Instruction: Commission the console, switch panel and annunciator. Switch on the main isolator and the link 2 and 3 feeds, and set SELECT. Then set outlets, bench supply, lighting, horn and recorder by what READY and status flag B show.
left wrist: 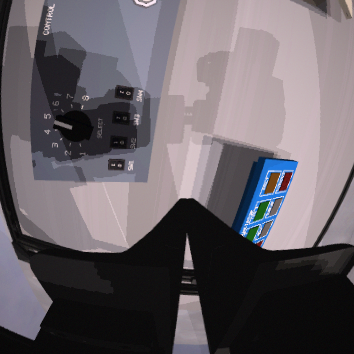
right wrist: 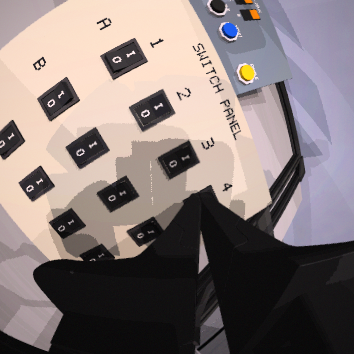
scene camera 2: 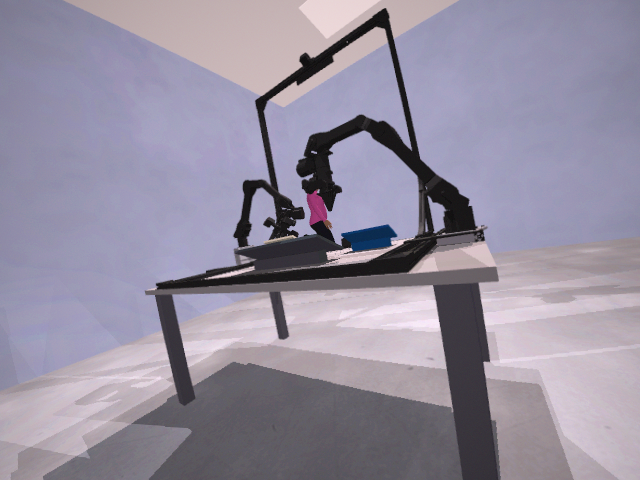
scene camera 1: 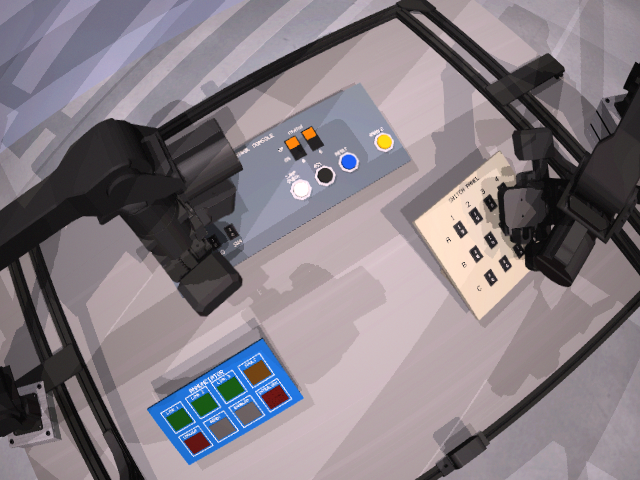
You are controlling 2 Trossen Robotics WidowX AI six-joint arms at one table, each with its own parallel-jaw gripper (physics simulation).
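Seen in the pictures: left gripper, fingertip midpoint: (left wrist: 185, 204) (scene camera 2: 330, 211) (scene camera 1: 194, 268); right gripper, fingertip midpoint: (right wrist: 197, 199); left arm's base at its link origin: (scene camera 2: 461, 230) (scene camera 1: 25, 414); right arm's base at its link origin: (scene camera 2: 243, 247).
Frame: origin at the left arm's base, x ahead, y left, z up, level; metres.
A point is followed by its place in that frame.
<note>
The grey control console (scene camera 1: 279, 217) {x 0.514, y 0.177, z 0.019 m} (left wrist: 100, 50) {x 0.474, y 0.217, z 0.039 m} has its SELECT knob (left wrist: 75, 126) {x 0.389, y 0.202, z 0.064 m} pointing around 4 to 5, near four small rockers, and two status flags with orange upper halves. The blue annunciator (scene camera 1: 206, 372) {x 0.354, y -0.025, z 0.051 m} (left wrist: 265, 165) {x 0.435, y -0.010, z 0.052 m} shows dark green LINK tiles, an amber FAULT tile, two dark red tiles, and grey READY (scene camera 1: 221, 428) {x 0.344, y -0.101, z 0.020 m} and ENABLED tiles. My left gripper (left wrist: 185, 204) {x 0.394, y 0.082, z 0.142 m} (scene camera 2: 330, 207) {x 0.394, y 0.082, z 0.142 m} is shut and empty, above the table near the console. My right gripper (right wrist: 197, 199) {x 0.825, y 0.071, z 0.076 m} is shut and empty, its tips over the cream switch panel (right wrist: 215, 120) {x 0.782, y 0.090, z 0.082 m} (scene camera 1: 439, 242) {x 0.704, y 0.038, z 0.070 m} by column 4, hiding switch A4; contact is unclear.
White, black, blue and yellow buttons (scene camera 1: 383, 141) {x 0.701, y 0.238, z 0.035 m} stand on the console. A black frame (scene camera 1: 289, 62) {x 0.620, y 0.502, z -0.009 m} (scene camera 2: 398, 87) {x 0.234, y -0.324, z 0.642 m} borders the table (scene camera 2: 320, 281) {x 0.132, y 0.403, z -0.030 m}. My left arm covers the console's left end in scene camera 1. A person in pink (scene camera 2: 316, 208) stands beyond the table.
</note>
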